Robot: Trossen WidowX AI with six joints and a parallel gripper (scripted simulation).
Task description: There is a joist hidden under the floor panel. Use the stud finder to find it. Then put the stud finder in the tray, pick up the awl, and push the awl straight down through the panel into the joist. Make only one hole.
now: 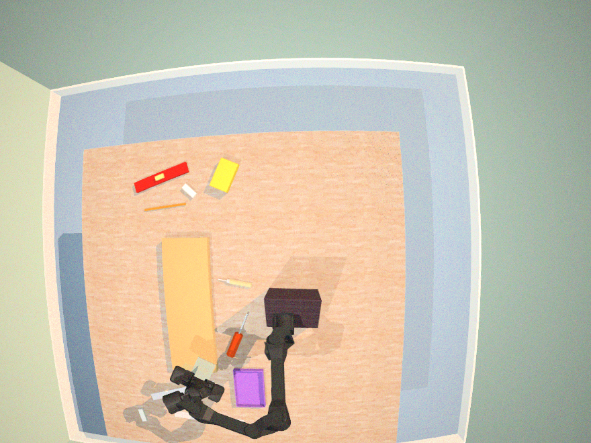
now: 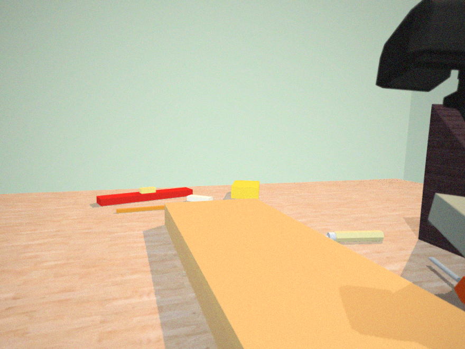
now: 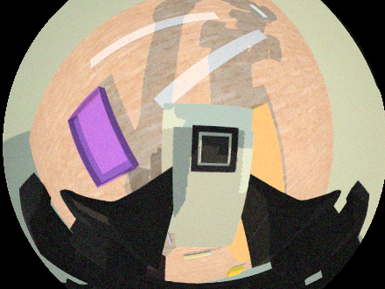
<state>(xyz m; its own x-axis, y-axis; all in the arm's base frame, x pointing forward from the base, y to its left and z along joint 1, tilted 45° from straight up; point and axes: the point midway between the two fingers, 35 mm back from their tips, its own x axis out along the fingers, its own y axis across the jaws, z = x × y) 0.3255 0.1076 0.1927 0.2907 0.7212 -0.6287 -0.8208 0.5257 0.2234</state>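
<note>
The square indicator is 3 cm above my gripper tip, 2 cm to the left of it and 1 cm ahead of it. From my gripper tip the other things lie so: stud finder 2 cm above, 1 cm to the left; purple tray 16 cm behind, 11 cm below, 10 cm to the left; awl 33 cm to the right, 15 cm behind, 12 cm below.
</note>
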